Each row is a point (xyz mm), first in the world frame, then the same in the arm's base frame.
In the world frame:
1: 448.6 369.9 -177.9
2: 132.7 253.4 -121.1
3: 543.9 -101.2 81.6
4: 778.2 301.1 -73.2
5: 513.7 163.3 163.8
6: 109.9 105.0 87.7
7: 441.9 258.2 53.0
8: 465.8 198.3 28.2
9: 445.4 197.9 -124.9
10: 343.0 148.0 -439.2
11: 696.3 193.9 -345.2
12: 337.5 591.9 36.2
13: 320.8 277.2 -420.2
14: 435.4 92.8 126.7
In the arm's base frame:
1: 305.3 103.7 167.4
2: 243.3 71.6 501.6
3: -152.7 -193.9 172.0
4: 195.6 -37.8 -136.3
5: 119.0 -255.4 166.8
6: 117.1 -143.0 566.3
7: 214.6 -132.0 212.4
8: 150.0 -113.7 196.2
9: 140.6 40.4 202.7
10: 82.1 359.5 283.3
11: 80.9 233.6 -63.0
12: 558.0 -83.3 260.3
13: 214.3 351.2 286.2
14: 58.5 -215.2 251.7

